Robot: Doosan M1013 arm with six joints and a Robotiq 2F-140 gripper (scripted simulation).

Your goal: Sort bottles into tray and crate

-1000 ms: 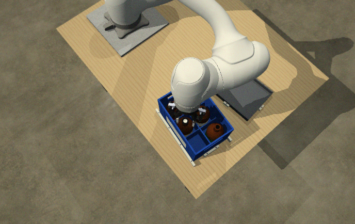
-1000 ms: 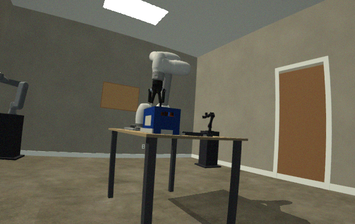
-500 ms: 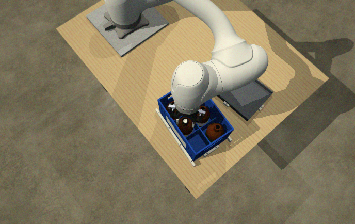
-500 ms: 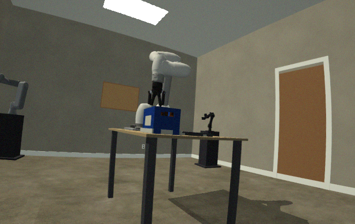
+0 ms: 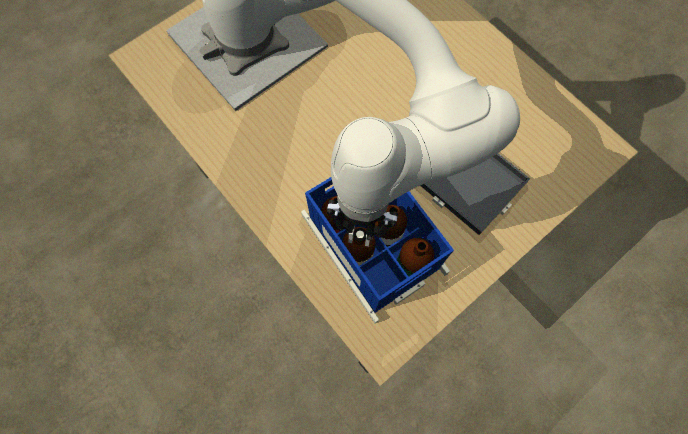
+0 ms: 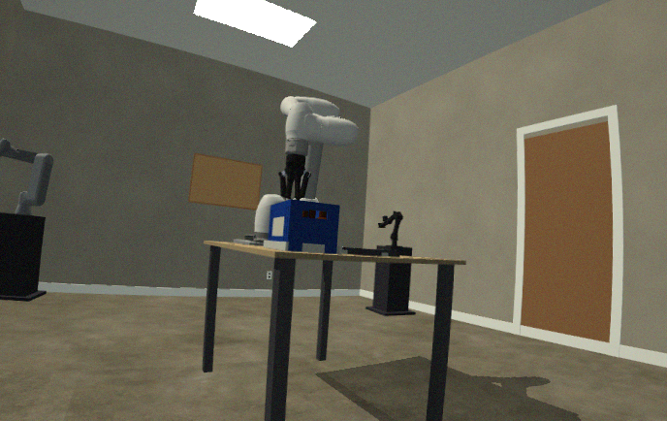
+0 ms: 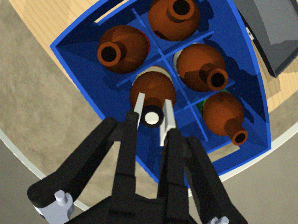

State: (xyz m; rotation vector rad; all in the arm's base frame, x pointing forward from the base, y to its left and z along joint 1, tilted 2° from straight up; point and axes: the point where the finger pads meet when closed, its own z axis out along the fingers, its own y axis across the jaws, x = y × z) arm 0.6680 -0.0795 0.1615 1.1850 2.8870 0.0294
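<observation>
My hand is 7 cm above the capped bottle. Also, from my hand: blue crate 8 cm below, 4 cm to the left; then dark grey tray 33 cm to the left, 15 cm below, 2 cm behind; then uncapped bottle 9 cm to the left, 7 cm below.
</observation>
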